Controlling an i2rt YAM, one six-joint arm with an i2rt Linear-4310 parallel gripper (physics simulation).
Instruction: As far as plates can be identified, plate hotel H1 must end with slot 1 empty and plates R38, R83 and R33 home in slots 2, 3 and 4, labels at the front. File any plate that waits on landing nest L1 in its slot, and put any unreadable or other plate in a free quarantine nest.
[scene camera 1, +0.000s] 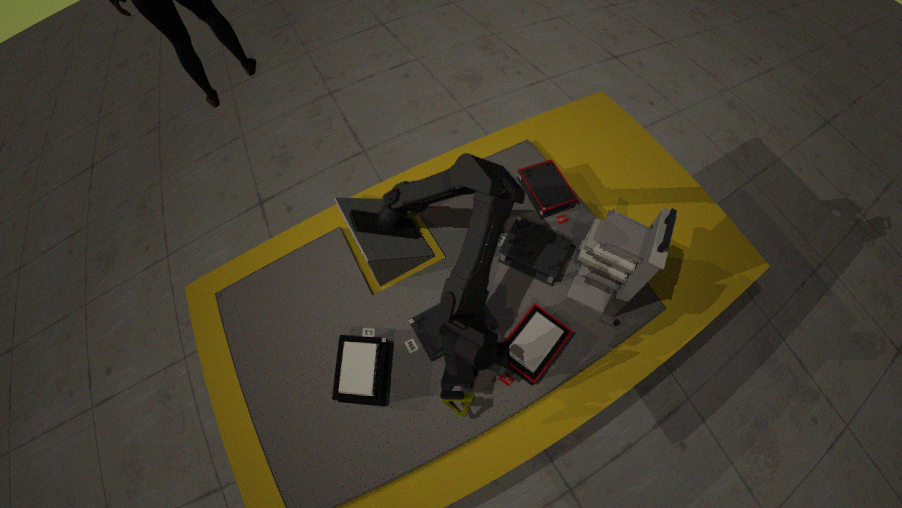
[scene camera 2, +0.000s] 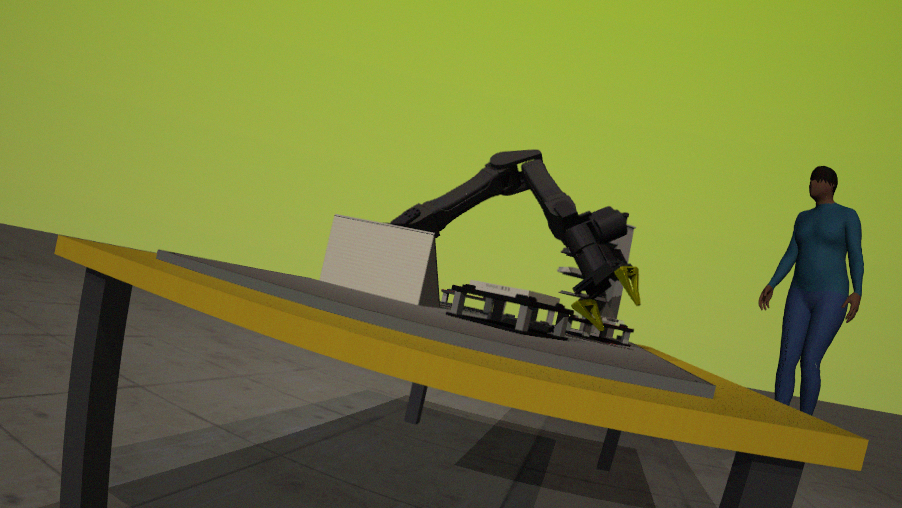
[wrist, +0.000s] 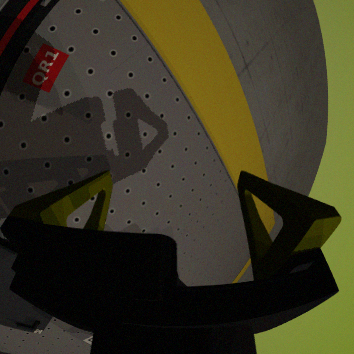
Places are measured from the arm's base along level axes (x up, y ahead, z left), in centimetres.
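Pixels of known places: gripper, fingertip midpoint: (scene camera 1: 465, 401) (scene camera 2: 620, 318) (wrist: 174, 177); arm's base, link origin: (scene camera 1: 384, 226) (scene camera 2: 388, 261).
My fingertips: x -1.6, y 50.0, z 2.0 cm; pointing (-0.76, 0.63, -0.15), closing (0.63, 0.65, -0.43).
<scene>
For each thing: its middle in the pictures, then the offset to it from my fingertips. "*": a spot on its surface instead.
- black landing nest L1, surface spot: (scene camera 1: 385, 378) * dx -5.0, dy -13.0, dz -15.8 cm
- red-rimmed quarantine nest QR1, surface spot: (scene camera 1: 563, 345) * dx -5.4, dy -3.0, dz +28.2 cm
- second red-rimmed nest, body centre: (scene camera 2: 473, 302) (scene camera 1: 546, 187) dx -3.2, dy -46.5, dz +46.7 cm
- Plate hotel H1, body centre: (scene camera 1: 624, 258) (scene camera 2: 596, 271) dx +12.3, dy -12.2, dz +46.0 cm
- red QR1 tag, body centre: (wrist: 45, 66) (scene camera 1: 506, 378) dx -5.5, dy -1.5, dz +11.5 cm
- yellow table edge, surface spot: (wrist: 200, 65) * dx -6.7, dy +13.3, dz +3.3 cm
My gripper (scene camera 1: 458, 405) (scene camera 2: 618, 315) (wrist: 174, 177) is open and empty, low over the board beside the QR1 nest. A white plate (scene camera 1: 358, 367) (scene camera 2: 504, 289) lies on the black landing nest L1 (scene camera 1: 385, 378); its label is too small to read. Another white plate (scene camera 1: 536, 342) lies in the red-rimmed quarantine nest QR1 (scene camera 1: 563, 345). A second red-rimmed nest (scene camera 1: 547, 184) holds no plate. Plate hotel H1 (scene camera 1: 643, 271) stands at the right in scene camera 1, with pale plates or shelves stacked in it; slot numbers and labels cannot be read, and the arm partly hides it in scene camera 2.
A dark nest (scene camera 1: 536, 249) stands between the arm and the hotel. Another dark nest (scene camera 1: 427, 326) is partly hidden under the arm. The red QR1 tag (scene camera 1: 506, 379) (wrist: 46, 67) lies on the perforated board. The yellow table edge (scene camera 1: 511, 458) (wrist: 200, 65) runs past the gripper.
</scene>
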